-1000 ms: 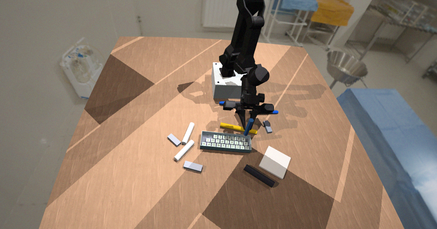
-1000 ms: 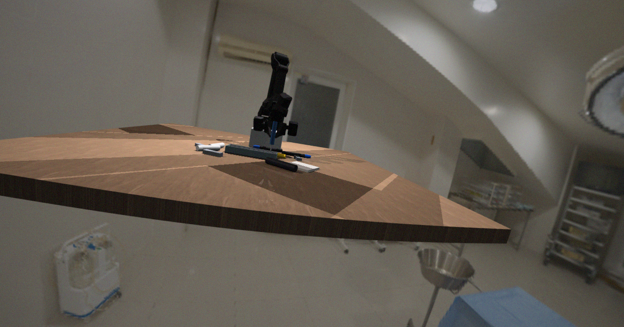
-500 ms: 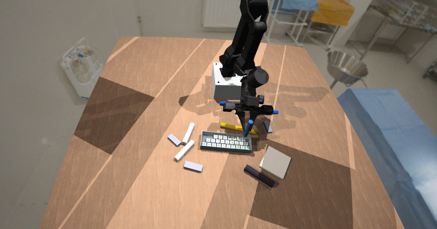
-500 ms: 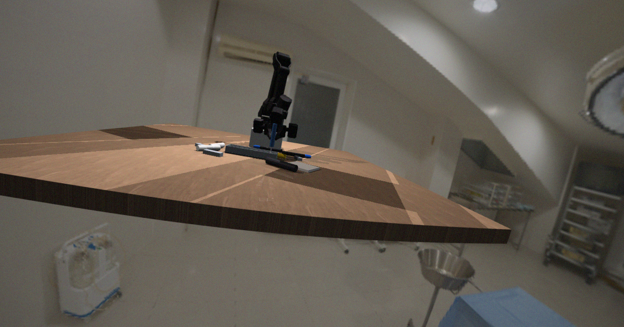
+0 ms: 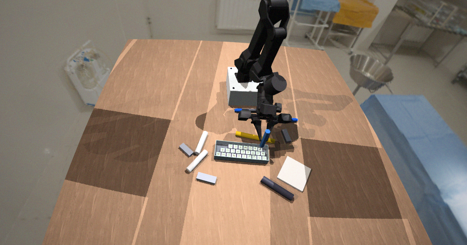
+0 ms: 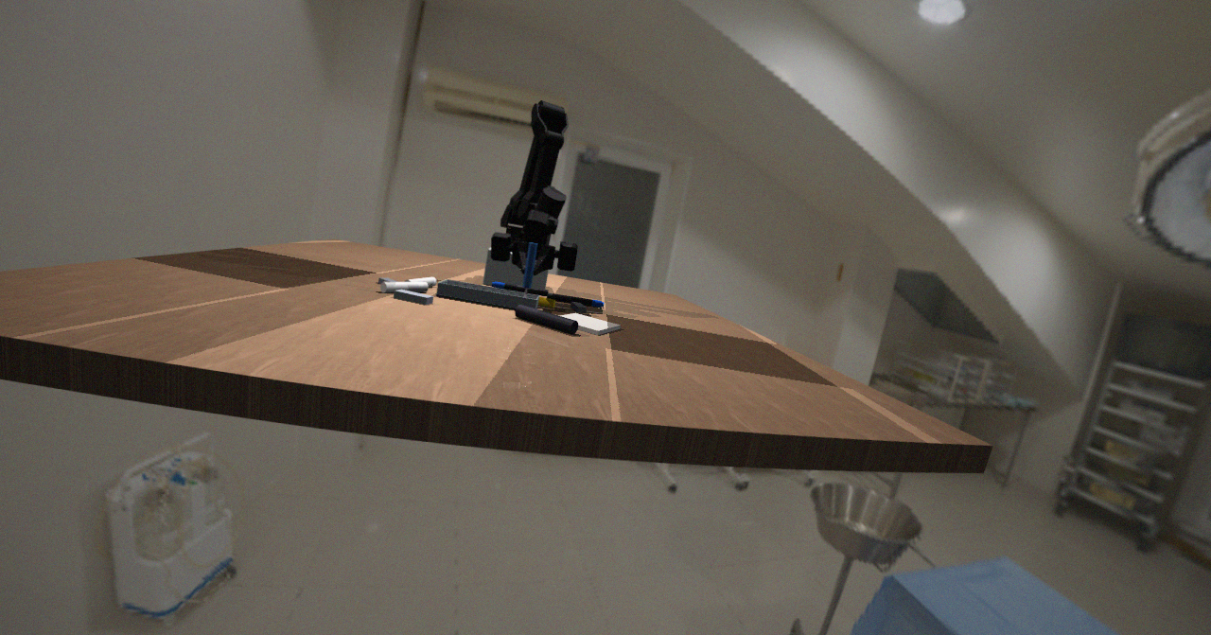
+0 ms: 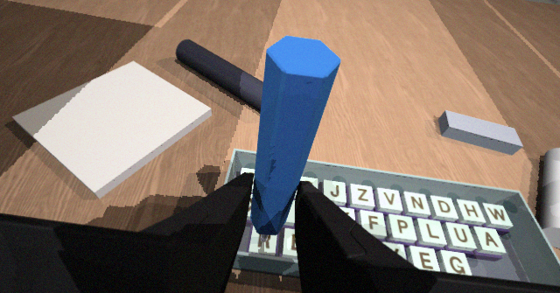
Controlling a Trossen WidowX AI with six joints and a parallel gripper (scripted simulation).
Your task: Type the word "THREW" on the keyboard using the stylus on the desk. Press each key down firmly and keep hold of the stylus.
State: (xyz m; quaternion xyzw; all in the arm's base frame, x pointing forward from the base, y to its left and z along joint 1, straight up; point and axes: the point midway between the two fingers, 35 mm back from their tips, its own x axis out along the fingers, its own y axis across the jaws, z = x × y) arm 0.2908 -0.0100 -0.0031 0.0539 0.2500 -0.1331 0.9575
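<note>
The yellow pen lies 6 cm below my gripper tip and 6 cm behind it. Also, from my gripper tip: blue stylus: 2 cm below; then dark cylinder: 16 cm ahead, 6 cm below, 1 cm to the left; then white pad: 12 cm ahead, 10 cm to the left, 7 cm below.
</note>
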